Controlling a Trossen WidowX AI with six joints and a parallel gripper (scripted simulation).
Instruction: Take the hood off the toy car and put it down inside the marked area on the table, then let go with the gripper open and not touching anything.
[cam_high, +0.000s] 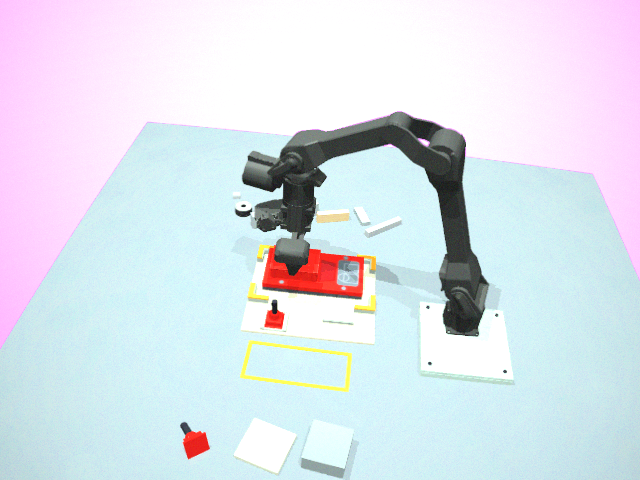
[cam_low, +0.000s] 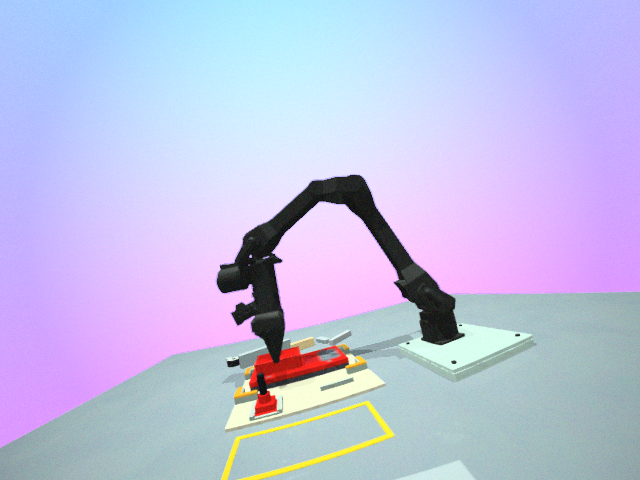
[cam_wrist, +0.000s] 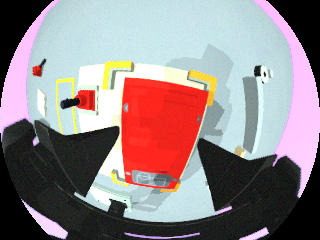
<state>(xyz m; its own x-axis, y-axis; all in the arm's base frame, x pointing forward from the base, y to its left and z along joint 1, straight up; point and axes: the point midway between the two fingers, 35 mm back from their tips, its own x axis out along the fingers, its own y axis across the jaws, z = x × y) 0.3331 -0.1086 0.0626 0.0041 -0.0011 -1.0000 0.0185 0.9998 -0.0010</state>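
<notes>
My gripper tip is now 10 mm above the hood.
</notes>
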